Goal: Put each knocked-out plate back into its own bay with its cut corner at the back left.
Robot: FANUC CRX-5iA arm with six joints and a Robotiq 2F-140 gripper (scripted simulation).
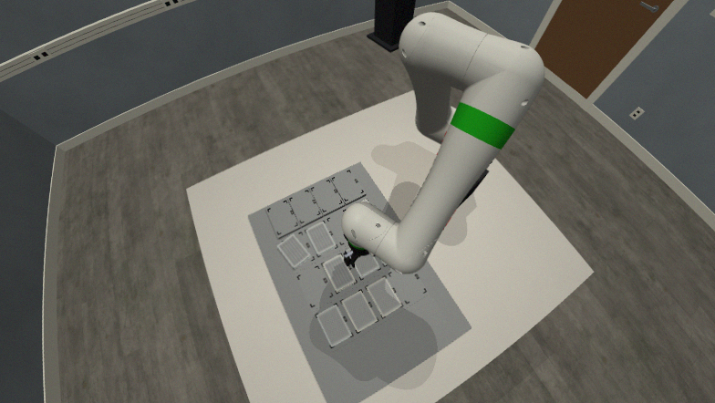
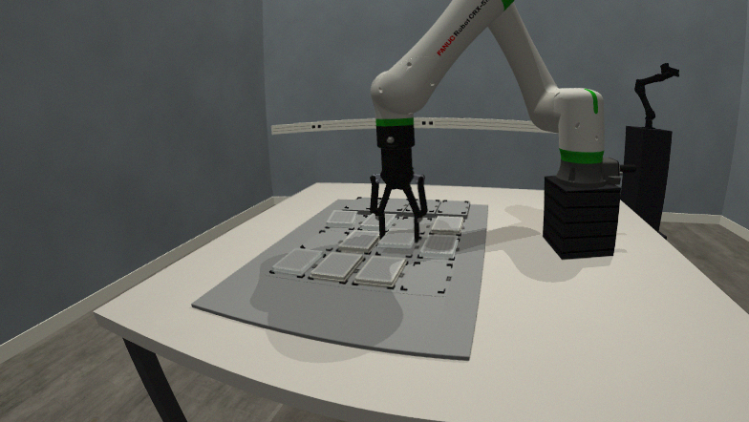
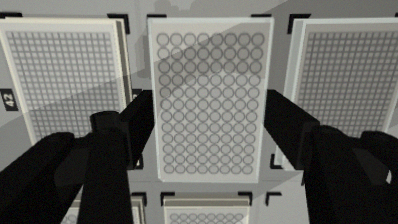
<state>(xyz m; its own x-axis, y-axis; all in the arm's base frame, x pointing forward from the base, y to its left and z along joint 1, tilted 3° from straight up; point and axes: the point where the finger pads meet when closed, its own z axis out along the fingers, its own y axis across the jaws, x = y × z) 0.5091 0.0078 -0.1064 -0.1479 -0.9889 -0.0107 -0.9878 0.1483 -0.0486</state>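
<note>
Right now my hand is 140 mm short of the label 43, 190 mm to the left of it and 40 mm above it. The rest, counted from my hand: plate: 20 mm below.
</note>
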